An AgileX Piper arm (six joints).
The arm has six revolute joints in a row. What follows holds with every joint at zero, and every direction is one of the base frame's. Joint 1 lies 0.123 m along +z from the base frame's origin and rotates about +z. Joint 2 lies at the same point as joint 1 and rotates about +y. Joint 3 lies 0.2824 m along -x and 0.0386 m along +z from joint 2 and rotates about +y. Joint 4 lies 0.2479 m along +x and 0.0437 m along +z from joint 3 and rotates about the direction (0.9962, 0, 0.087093). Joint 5 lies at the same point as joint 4 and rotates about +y. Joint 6 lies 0.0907 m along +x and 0.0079 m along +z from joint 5 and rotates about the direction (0.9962, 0, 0.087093). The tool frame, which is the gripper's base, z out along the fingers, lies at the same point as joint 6; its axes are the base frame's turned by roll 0, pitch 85.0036 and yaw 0 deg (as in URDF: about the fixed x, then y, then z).
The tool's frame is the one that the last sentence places.
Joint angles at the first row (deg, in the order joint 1, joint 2, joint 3, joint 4, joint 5, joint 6):
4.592, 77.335, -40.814, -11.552, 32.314, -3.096
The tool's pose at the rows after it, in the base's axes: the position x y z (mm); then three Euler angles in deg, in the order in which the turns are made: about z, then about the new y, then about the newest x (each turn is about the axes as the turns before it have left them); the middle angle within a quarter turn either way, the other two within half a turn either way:
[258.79, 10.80, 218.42, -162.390, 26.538, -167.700]
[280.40, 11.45, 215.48, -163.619, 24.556, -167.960]
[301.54, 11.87, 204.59, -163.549, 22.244, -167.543]
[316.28, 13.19, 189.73, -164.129, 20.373, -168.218]
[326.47, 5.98, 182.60, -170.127, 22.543, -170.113]
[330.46, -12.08, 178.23, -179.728, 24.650, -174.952]
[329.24, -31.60, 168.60, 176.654, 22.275, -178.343]
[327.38, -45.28, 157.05, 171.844, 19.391, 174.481]
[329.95, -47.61, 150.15, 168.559, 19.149, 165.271]
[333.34, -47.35, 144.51, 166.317, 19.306, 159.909]
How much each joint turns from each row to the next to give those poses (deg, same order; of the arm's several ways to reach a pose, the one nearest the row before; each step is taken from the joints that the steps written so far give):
-0.001, 2.720, -3.380, -0.593, -1.041, 1.820
0.001, 5.078, -4.731, -0.672, 1.830, 1.276
0.000, 5.603, -3.860, -1.297, 0.553, 0.753
-0.001, 4.677, -2.276, 0.017, -0.395, 0.443
-1.532, 2.300, -0.969, -0.193, -2.651, 4.826
-3.890, 0.940, -0.002, 4.478, -2.621, 1.655
-4.391, 1.525, 0.002, 7.834, 0.559, -7.675
-4.295, 1.976, -0.002, 13.927, 1.606, -11.662
-2.749, 1.744, 0.002, 17.613, 1.483, -14.923
-1.127, 1.525, -0.001, 9.933, 0.885, -7.923

